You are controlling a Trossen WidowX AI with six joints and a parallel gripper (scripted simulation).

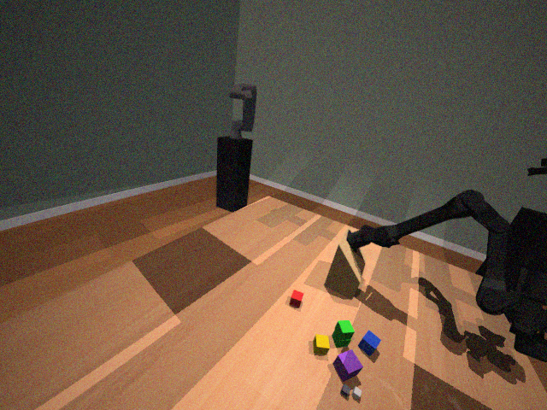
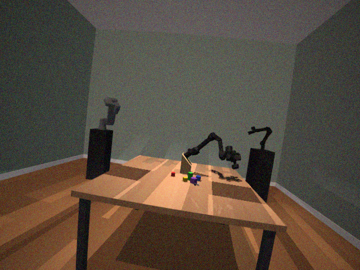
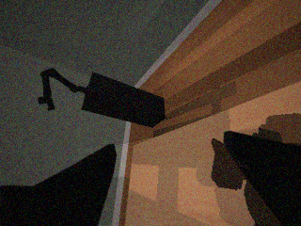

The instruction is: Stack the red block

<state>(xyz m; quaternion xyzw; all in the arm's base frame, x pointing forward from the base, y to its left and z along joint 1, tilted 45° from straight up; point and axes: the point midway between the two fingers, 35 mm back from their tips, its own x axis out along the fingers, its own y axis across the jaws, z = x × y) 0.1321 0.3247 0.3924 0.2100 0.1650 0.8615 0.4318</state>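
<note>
The red block is 650 mm to the right of my gripper tip, 170 mm below it and 110 mm ahead of it. Round my gripper tip: green block: 490 mm to the right, 170 mm ahead, 130 mm below; purple block: 470 mm to the right, 240 mm ahead, 160 mm below; blue block: 410 mm to the right, 160 mm below, 150 mm ahead.
</note>
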